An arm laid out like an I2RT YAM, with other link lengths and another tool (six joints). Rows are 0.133 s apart.
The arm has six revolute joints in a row. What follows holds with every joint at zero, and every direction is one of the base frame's. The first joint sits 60.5 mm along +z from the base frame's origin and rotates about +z. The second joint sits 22.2 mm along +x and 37.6 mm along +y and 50.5 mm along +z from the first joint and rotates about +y. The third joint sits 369.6 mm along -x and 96.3 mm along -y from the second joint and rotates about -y. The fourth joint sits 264.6 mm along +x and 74.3 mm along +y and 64.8 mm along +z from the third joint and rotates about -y. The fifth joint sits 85.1 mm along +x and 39 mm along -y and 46.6 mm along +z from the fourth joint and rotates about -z. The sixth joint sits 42.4 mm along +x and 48.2 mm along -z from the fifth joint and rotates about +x. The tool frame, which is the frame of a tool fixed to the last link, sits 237 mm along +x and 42 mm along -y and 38 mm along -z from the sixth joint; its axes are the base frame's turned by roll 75.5, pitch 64.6 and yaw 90 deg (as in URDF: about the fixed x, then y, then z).
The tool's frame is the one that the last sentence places.
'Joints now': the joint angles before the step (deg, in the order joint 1, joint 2, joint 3, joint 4, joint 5, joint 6). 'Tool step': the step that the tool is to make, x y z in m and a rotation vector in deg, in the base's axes. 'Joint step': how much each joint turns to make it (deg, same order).
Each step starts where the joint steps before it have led.
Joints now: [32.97 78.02 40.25 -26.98 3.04 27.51]
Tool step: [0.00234 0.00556 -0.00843 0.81 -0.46 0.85]
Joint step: [0.07 0.70 -1.78 3.33 -0.73 -0.52]
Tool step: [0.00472 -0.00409 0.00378 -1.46 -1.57 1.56]
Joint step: [0.45 -0.60 -0.09 0.10 1.37 -1.92]
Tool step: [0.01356 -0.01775 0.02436 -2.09 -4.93 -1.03]
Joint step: [0.02 -3.86 0.71 -1.48 4.43 -1.20]
